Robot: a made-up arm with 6 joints. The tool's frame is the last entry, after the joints. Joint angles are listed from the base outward. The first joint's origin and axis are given. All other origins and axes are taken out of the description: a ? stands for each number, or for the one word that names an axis. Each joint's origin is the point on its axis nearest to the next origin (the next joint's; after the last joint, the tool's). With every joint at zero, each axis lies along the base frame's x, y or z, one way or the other. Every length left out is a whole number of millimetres.
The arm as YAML. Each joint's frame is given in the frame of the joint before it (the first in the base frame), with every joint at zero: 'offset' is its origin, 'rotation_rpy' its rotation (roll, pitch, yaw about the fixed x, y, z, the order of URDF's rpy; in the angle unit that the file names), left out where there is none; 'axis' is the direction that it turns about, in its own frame. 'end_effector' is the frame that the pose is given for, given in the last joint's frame.
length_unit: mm
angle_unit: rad
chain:
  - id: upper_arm
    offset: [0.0, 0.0, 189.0]
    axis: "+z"
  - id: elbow
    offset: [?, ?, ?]
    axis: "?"
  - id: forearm
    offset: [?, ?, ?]
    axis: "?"
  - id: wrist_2
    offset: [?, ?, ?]
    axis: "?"
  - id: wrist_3
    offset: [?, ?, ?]
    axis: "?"
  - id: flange
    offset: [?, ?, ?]
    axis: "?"
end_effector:
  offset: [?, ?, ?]
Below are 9 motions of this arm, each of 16 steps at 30 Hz.
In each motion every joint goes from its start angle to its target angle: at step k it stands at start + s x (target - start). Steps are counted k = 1, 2, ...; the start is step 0. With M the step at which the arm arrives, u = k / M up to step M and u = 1 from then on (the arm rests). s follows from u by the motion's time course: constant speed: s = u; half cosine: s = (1 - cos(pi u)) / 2; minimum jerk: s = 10 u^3 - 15 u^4 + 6 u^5.
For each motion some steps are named. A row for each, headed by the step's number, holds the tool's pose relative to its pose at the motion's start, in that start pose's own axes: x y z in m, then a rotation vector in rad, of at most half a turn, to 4 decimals.
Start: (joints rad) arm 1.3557 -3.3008 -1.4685 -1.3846 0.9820 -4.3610
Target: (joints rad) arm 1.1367 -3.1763 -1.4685 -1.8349 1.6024 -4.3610
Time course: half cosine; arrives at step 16
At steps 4, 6, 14, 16:
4: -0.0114 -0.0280 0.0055 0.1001 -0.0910 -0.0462
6: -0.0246 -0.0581 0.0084 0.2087 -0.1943 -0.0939
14: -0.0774 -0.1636 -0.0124 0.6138 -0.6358 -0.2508
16: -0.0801 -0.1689 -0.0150 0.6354 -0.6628 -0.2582

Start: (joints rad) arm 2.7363 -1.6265 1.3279 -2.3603 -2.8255 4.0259
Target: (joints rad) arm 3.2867 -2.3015 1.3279 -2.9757 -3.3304 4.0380
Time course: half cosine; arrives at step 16
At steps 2, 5, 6, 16:
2: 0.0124 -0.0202 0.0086 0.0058 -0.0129 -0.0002
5: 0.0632 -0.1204 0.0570 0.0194 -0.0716 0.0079
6: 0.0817 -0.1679 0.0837 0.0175 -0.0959 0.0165
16: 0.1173 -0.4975 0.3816 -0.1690 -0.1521 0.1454

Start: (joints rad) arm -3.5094 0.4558 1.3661 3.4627 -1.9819 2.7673
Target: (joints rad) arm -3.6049 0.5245 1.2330 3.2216 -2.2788 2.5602
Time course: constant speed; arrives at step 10
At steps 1, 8, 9, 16:
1: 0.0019 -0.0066 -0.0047 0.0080 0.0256 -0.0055
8: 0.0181 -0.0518 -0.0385 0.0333 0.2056 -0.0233
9: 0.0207 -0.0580 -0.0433 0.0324 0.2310 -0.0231
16: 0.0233 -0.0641 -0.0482 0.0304 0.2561 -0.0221

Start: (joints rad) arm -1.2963 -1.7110 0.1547 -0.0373 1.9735 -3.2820
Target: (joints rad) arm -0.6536 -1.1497 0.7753 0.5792 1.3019 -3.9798
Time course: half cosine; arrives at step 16
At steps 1, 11, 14, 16:
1: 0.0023 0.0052 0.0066 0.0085 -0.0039 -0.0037
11: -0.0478 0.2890 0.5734 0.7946 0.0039 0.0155
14: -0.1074 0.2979 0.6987 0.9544 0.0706 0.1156
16: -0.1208 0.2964 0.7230 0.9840 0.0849 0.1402

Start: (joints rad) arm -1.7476 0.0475 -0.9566 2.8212 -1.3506 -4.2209
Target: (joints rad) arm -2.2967 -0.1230 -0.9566 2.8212 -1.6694 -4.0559
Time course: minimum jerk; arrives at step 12
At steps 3, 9, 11, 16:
3: -0.0113 -0.0054 -0.0132 0.0108 0.0240 -0.0264
9: -0.1229 0.0043 -0.1211 0.1221 0.2106 -0.2143
11: -0.1384 0.0126 -0.1344 0.1395 0.2336 -0.2360
16: -0.1392 0.0131 -0.1351 0.1404 0.2348 -0.2371

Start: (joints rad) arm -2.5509 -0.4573 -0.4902 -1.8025 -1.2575 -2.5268
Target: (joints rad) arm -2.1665 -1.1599 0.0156 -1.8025 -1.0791 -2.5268
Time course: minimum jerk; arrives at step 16
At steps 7, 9, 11, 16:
7: -0.0026 0.2013 -0.1222 -0.1939 -0.1147 -0.0147
9: 0.0123 0.3055 -0.2242 -0.3094 -0.1885 -0.0212
11: 0.0369 0.3827 -0.3272 -0.4099 -0.2561 -0.0255
16: 0.0678 0.4379 -0.4254 -0.4976 -0.3178 -0.0283

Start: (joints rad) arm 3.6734 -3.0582 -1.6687 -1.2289 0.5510 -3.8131
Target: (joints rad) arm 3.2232 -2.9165 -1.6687 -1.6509 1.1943 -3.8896
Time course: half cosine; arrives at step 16
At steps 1, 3, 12, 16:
1: -0.0022 -0.0014 0.0001 0.0049 -0.0098 -0.0042
3: -0.0196 -0.0121 -0.0001 0.0429 -0.0860 -0.0361
12: -0.1747 -0.0979 -0.0688 0.4467 -0.8610 -0.3390
16: -0.1954 -0.1079 -0.0925 0.5240 -1.0055 -0.3928

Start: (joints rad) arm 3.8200 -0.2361 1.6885 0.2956 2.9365 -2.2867
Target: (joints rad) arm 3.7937 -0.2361 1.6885 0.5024 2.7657 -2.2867
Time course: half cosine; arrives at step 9
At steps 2, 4, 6, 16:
2: 0.0011 -0.0018 -0.0002 0.0210 0.0077 -0.0227
4: 0.0036 -0.0064 -0.0008 0.0756 0.0261 -0.0793
6: 0.0058 -0.0120 -0.0019 0.1401 0.0446 -0.1425
16: 0.0070 -0.0163 -0.0031 0.1896 0.0568 -0.1885

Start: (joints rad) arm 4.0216 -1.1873 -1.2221 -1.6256 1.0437 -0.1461
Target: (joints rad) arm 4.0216 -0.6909 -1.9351 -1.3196 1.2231 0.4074
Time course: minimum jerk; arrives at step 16
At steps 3, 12, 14, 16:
3: 0.0129 0.0041 -0.0073 -0.0088 0.0082 0.0436
12: 0.2547 0.0253 -0.1421 -0.1508 0.1628 0.7877
14: 0.2807 0.0217 -0.1564 -0.1648 0.1805 0.8625
16: 0.2855 0.0209 -0.1590 -0.1673 0.1838 0.8762

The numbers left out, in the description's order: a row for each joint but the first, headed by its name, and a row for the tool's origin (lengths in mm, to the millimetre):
elbow: xyz 0.0 32.0 0.0, axis +y
forearm: xyz 0.0 0.0 626.0, axis +y
wrist_2: xyz 0.0 0.0 342.0, axis +z
wrist_3: xyz 0.0 0.0 0.0, axis +y
flange: xyz 0.0 0.0 106.0, axis +z
tool: xyz 0.0 0.0 0.0

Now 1 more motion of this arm.
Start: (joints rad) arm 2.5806 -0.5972 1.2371 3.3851 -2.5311 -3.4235
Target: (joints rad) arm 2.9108 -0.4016 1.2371 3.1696 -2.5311 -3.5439
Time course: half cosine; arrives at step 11
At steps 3, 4, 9, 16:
3: -0.0146 -0.0176 -0.0066 0.0046 0.0438 -0.0424
4: -0.0258 -0.0287 -0.0106 0.0092 0.0745 -0.0723
9: -0.0949 -0.0703 -0.0227 0.0512 0.2362 -0.2348
16: -0.1046 -0.0734 -0.0232 0.0586 0.2566 -0.2560

